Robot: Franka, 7 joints.
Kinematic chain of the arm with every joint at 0, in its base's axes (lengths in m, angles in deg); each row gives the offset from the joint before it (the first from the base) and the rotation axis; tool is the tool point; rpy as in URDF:
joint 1: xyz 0 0 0.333 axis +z
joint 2: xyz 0 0 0 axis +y
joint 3: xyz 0 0 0.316 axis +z
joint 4: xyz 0.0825 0 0 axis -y
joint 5: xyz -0.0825 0 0.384 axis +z
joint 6: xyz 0 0 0 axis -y
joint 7: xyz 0.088 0 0 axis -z
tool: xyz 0 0 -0.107 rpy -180 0 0
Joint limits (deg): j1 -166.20..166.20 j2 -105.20..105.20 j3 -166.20..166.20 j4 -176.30..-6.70 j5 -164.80..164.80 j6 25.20..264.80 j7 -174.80..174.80
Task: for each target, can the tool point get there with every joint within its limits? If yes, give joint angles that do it. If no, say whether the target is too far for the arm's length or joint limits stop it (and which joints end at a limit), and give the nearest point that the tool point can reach.
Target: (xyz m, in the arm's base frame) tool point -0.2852 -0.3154 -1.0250
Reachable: no: too far | nearest point -0.2320 -0.2566 -0.3571 | short by 0.673 m
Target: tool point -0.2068 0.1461 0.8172
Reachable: yes | joints 9.24 -83.96 10.69 -99.14 -139.19 218.34 -33.20
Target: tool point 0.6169 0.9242 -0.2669
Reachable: no: too far | nearest point 0.4191 0.6279 -0.0746 | short by 0.405 m
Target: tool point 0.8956 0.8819 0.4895
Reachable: no: too far | nearest point 0.6066 0.5973 0.4390 | short by 0.409 m
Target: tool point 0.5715 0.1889 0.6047
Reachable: yes | joints -19.23 1.86 30.65 -104.98 -74.91 175.53 -96.25
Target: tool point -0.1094 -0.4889 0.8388
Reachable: yes | joints -10.14 1.30 -108.37 -80.03 -74.92 211.34 -58.31
